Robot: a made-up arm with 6 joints.
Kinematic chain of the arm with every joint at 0, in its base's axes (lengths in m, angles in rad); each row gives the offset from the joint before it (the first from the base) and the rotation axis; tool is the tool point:
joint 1: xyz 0 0 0.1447 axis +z
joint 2: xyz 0 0.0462 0 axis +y
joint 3: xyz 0 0 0.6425 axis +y
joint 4: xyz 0 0 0.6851 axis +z
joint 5: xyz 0 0 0 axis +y
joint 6: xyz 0 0 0.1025 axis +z
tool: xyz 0 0 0
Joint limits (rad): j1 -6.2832..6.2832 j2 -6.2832..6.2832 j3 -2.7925..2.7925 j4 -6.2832..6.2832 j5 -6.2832..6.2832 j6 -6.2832..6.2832
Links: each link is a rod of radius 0.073 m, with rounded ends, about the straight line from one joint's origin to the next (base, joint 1, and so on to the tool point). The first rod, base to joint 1, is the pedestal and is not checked.
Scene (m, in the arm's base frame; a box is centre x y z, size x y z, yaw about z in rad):
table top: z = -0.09
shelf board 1: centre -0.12 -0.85 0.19 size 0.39 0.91 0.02 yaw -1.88
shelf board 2: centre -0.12 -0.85 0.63 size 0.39 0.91 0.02 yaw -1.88
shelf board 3: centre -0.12 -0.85 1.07 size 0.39 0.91 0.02 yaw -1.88
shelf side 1: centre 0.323 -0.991 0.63 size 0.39 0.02 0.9 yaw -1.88
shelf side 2: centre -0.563 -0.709 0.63 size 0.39 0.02 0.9 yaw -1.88
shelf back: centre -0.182 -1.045 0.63 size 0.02 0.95 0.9 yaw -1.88
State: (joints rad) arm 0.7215 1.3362 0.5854 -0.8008 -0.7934 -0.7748
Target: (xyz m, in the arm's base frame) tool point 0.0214 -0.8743 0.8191
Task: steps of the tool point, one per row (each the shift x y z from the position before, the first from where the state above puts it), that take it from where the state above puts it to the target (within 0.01 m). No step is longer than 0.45 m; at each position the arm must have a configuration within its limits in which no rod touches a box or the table.
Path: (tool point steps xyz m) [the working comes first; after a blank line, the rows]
Joints at the target: 1.7033 -0.1953 -1.2227 -0.6038 -0.9728 -0.7748
Straight joint move there: touches shelf board 3.

1: -0.1658 0.1345 0.3926
2: -0.2547 -0.0131 0.3692
3: -0.2730 -0.1730 0.2943
4: -0.2203 -0.3036 0.1802
5: -0.1186 -0.3706 0.0460
6: -0.0031 -0.3582 -0.0863
7: 0.0881 -0.2733 -0.1951
8: 0.1272 -0.1428 -0.2635
9: -0.0323 -0.1711 0.0199
10: -0.0770 -0.1710 -0.0199

